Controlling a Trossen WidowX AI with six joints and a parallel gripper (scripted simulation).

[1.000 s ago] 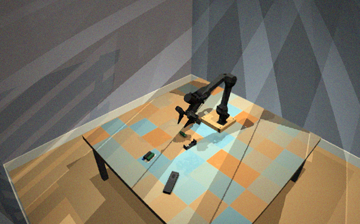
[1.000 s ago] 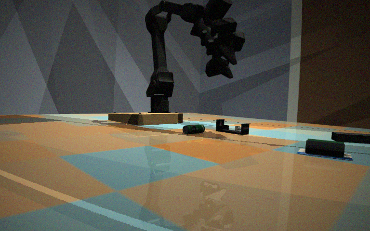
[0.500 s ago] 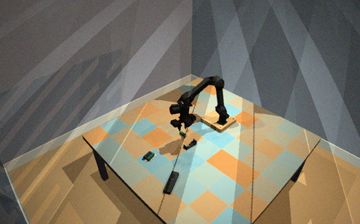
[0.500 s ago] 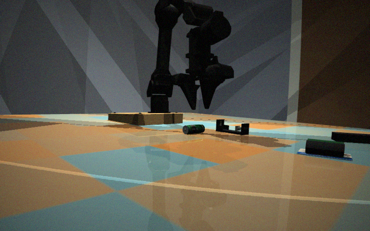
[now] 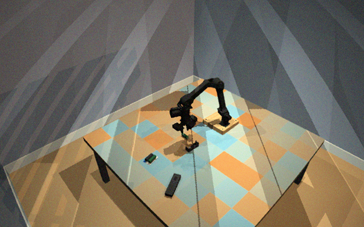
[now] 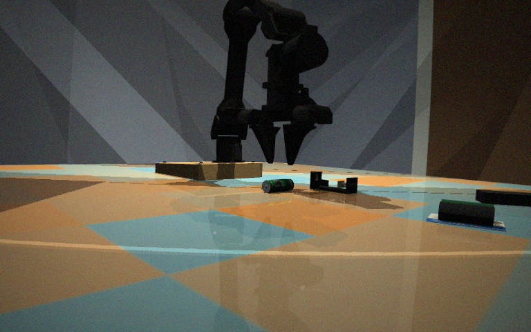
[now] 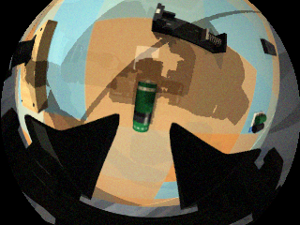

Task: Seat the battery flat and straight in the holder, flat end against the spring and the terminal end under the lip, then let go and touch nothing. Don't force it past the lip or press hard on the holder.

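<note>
Now: the green battery 40 mm below my gripper tip. The rest, counted from my gripper tip: long black bar 380 mm ahead, 230 mm to the left, 40 mm below; white-blue card 310 mm ahead, 30 mm to the right, 40 mm below.
</note>
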